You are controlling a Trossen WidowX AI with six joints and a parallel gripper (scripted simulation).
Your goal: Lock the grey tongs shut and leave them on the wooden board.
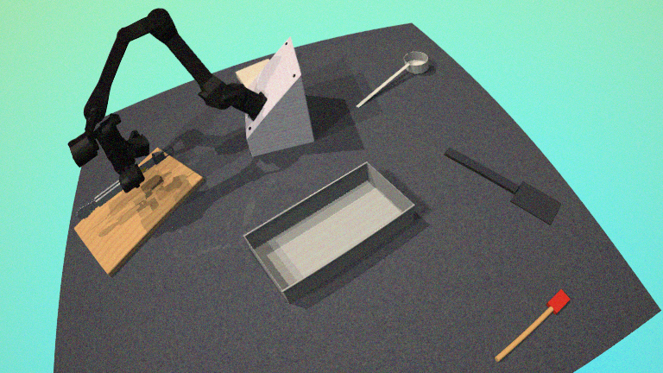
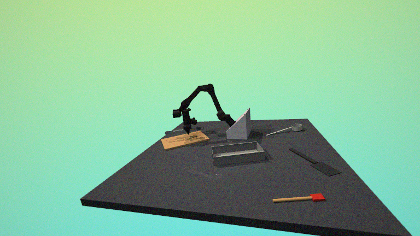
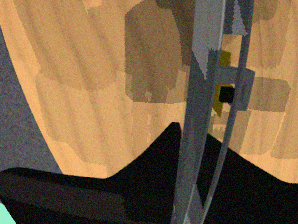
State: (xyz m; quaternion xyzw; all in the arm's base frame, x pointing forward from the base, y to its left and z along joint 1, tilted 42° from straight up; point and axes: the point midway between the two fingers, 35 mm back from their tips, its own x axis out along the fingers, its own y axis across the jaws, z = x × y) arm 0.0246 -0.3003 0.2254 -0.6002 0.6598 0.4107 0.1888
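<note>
Now: gripper tip 2 cm short of the wooden board, 4 cm to the left of it and 4 cm above it. The rest, counted from my gripper tip: roasting tin 35 cm ahead, 39 cm to the left, 2 cm below; black spatula 44 cm ahead, 80 cm to the left, 4 cm below.
</note>
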